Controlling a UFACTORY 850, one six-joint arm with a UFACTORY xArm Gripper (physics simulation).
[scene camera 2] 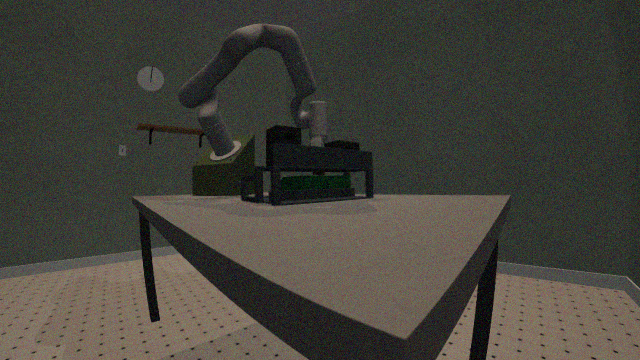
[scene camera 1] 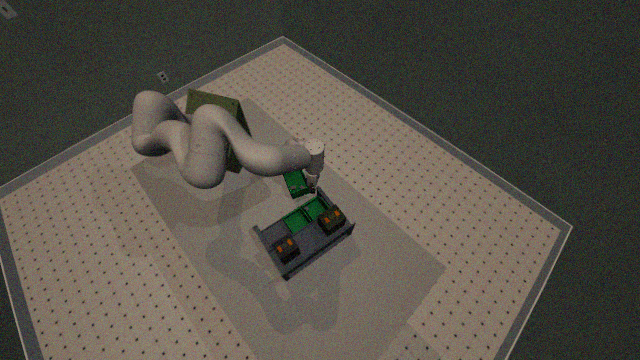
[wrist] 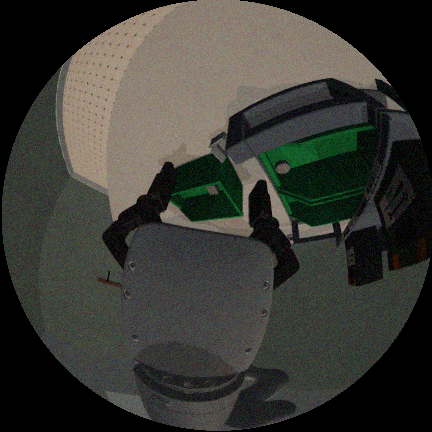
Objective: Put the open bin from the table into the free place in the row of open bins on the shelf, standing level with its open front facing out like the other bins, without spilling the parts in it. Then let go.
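Observation:
The loose green open bin stands on the table behind the shelf row in scene camera 1, with small light parts in it. My gripper is open and empty, fingers pointing down above the bin; in the wrist view the bin shows between and beyond the fingertips. In scene camera 2 its fingers are mostly hidden by the shelf. Two green bins stand side by side in the shelf row; in scene camera 1 a bare grey stretch lies left of them.
Two dark boxes with orange marks stand on the shelf's top board. An end post rises at the shelf's left corner. The olive robot base block stands farther back on the table.

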